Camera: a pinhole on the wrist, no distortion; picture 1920 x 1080 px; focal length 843.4 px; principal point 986.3 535.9 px. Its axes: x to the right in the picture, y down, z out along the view. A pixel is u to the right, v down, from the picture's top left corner.
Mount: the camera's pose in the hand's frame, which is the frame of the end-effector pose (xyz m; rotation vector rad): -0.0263 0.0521 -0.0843 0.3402 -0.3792 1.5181
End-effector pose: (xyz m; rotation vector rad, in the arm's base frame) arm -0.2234 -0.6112 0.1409 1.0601 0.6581 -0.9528
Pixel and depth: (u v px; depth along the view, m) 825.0 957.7 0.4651
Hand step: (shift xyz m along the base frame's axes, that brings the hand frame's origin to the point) -0.3246 -0.2194 0.2374
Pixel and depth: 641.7 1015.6 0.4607
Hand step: -0.4159 -0.1795 0.2087
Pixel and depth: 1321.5 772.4 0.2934
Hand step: -0.0249 -0.1702 0.1919
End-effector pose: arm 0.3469 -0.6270 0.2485 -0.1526 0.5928 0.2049
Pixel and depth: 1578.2 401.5 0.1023
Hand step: -0.0049 0.0745 0.0332
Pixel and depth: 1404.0 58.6 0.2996
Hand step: 0.2357 0.1170 0.1258
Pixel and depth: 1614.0 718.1 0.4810
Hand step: 0.1204 0.2378 0.4775
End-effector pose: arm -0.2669 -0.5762 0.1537 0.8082 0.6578 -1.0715
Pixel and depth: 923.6 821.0 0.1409
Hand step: -0.0414 0.0038 0.0777
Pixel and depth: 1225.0 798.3 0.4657
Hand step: -0.0622 -0.2408 0.3515
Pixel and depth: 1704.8 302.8 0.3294
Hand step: 0.1925 -0.2701 0.1766
